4 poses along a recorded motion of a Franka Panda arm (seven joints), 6.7 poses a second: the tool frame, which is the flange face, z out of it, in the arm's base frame.
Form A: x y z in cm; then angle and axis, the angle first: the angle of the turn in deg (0 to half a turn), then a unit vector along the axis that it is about.
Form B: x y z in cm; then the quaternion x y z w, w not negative. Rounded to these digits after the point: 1 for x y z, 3 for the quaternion.
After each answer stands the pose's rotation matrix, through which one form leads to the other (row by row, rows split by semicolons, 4 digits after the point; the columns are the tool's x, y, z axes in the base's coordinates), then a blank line. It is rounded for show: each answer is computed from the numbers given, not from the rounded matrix.
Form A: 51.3 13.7 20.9 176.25 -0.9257 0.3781 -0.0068
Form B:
51.3 13.7 20.9 -0.925 0.378 -0.007 0.033
0.7143 -0.6989 0.0373; -0.6998 -0.7122 0.0554; -0.0122 -0.0657 -0.9978

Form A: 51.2 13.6 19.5 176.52 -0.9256 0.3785 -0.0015
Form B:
51.2 13.6 19.5 -0.925 0.378 -0.001 0.030
0.7137 -0.6999 0.0257; -0.7001 -0.7119 0.0550; -0.0202 -0.0573 -0.9982

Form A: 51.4 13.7 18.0 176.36 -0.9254 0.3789 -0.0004
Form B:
51.4 13.7 18.0 -0.925 0.379 0.000 0.032
0.7131 -0.7006 0.0248; -0.7006 -0.7111 0.0585; -0.0233 -0.0591 -0.9980

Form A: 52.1 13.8 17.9 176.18 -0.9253 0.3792 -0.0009
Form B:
52.1 13.8 17.9 -0.925 0.379 -0.001 0.033
0.7127 -0.7009 0.0269; -0.7010 -0.7105 0.0610; -0.0236 -0.0623 -0.9978

